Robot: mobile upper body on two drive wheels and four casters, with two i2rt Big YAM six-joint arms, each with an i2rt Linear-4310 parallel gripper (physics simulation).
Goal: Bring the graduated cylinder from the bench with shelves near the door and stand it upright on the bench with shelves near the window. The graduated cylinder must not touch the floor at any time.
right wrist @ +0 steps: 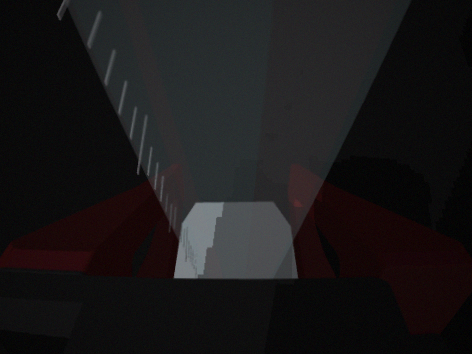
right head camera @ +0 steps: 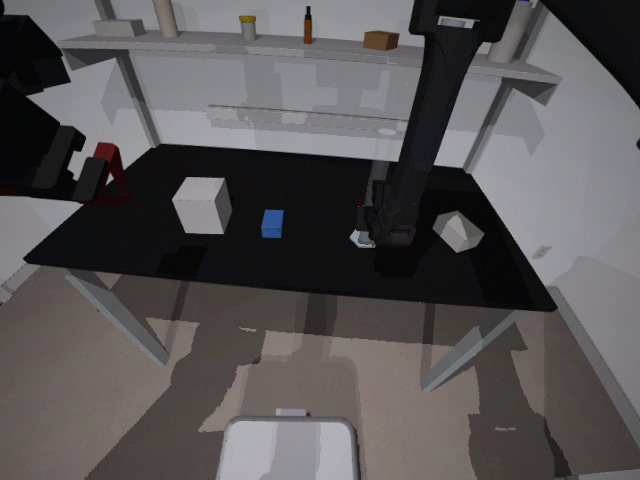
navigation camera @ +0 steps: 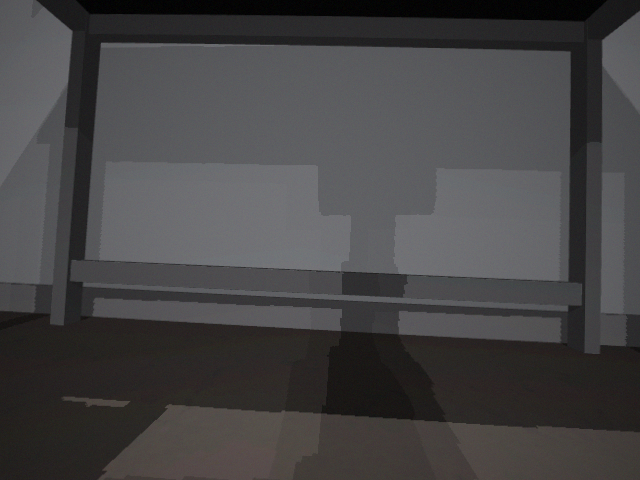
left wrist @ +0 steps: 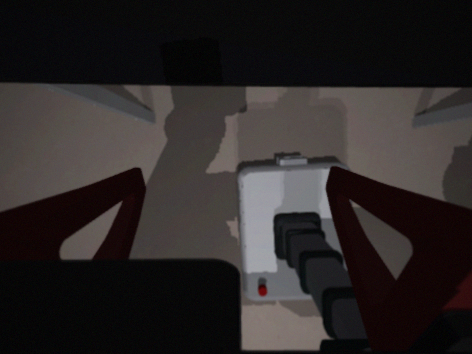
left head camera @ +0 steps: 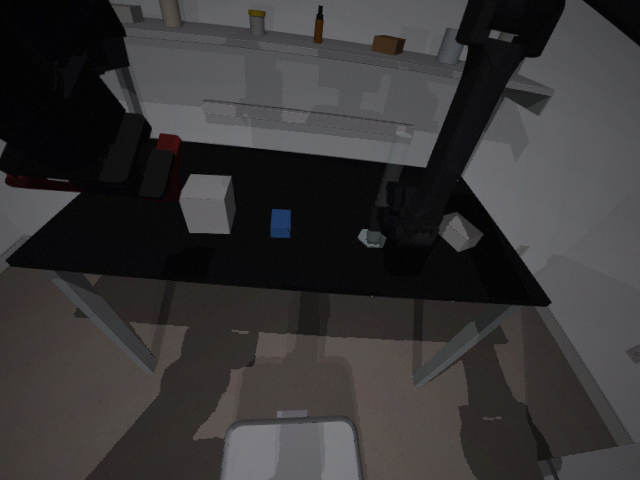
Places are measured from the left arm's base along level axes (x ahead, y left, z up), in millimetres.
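Pixels of known places: left gripper, fingertip midpoint: [right head camera: 95, 195] [left wrist: 235, 177] [left head camera: 136, 191]; right gripper, fingertip midpoint: [right wrist: 236, 177] [left head camera: 376, 214].
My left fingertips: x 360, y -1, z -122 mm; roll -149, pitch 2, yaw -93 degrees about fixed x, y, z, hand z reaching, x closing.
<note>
Behind a point stands the place of what it marks.
The clear graduated cylinder [left head camera: 397, 155] {x 684, y -444, z -203 mm} [right head camera: 381, 155] {x 684, y -445, z -208 mm} [right wrist: 235, 115] stands upright, with its pale hexagonal base at the black bench top [left head camera: 310, 180] {x 1018, y -266, z -496 mm} [right head camera: 310, 180] {x 1021, y -272, z -496 mm}, right of the middle. Whether the base touches the top cannot be told. My right gripper [left head camera: 381, 209] {x 709, y -453, z -412 mm} [right head camera: 366, 214] {x 709, y -453, z -412 mm} [right wrist: 236, 177] {x 709, y -453, z -412 mm} is shut on the cylinder's lower tube, above the base; its red fingers lie against both sides in the right wrist view. My left gripper [left wrist: 235, 177] {x 360, y -1, z -122 mm} is open and empty, off to the left at the bench's left side. The arm hides part of the cylinder.
A white box [left head camera: 209, 204] {x 684, y 36, z -386 mm} [right head camera: 202, 205] {x 684, y 32, z -384 mm}, a blue block [left head camera: 280, 223] {x 697, y -158, z -456 mm} [right head camera: 272, 223] {x 699, y -161, z -456 mm} and a grey angular block [left head camera: 460, 232] {x 672, y -737, z -438 mm} [right head camera: 458, 231] {x 675, y -739, z -438 mm} are on the bench. A wall shelf [left head camera: 289, 45] {x 960, y -164, z -39 mm} [right head camera: 289, 45] {x 1019, y -197, z -39 mm} with bottles and boxes runs behind. Bench legs [left head camera: 105, 320] {x 590, y 481, z -872 mm} [navigation camera: 593, 232] {x 1116, y -964, z -1097 mm} stand below.
</note>
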